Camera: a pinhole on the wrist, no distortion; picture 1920 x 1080 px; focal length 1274.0 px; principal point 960.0 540.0 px. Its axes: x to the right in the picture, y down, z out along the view. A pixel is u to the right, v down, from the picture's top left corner.
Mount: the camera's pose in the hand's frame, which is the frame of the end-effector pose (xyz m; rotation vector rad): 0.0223 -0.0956 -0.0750 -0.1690 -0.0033 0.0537
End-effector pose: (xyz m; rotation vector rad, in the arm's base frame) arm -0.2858 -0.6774 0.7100 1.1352 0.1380 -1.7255
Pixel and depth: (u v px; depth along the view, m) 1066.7 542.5 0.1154
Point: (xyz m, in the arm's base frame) -0.3701 -0.6846 0.6783
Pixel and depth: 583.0 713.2 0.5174
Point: -0.5014 -0.8470 1.0648
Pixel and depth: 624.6 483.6 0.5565
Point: -0.6034 -0.8445 1.0519
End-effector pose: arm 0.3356 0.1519 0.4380 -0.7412 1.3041 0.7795
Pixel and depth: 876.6 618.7 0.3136
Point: 0.4809 0.3306 0.4680
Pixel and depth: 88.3 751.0 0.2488
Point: 0.4280 0.2640 0.6089
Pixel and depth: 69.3 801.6 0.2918
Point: 0.4259 0.3069 0.6474
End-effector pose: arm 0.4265 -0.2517 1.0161 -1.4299 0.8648 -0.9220
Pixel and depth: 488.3 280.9 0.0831
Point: 0.4316 -0.2344 1.1152
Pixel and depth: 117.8 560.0 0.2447
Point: 0.5182 -0.0511 1.0643
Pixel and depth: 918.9 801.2 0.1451
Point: 0.4899 -0.2366 1.0577
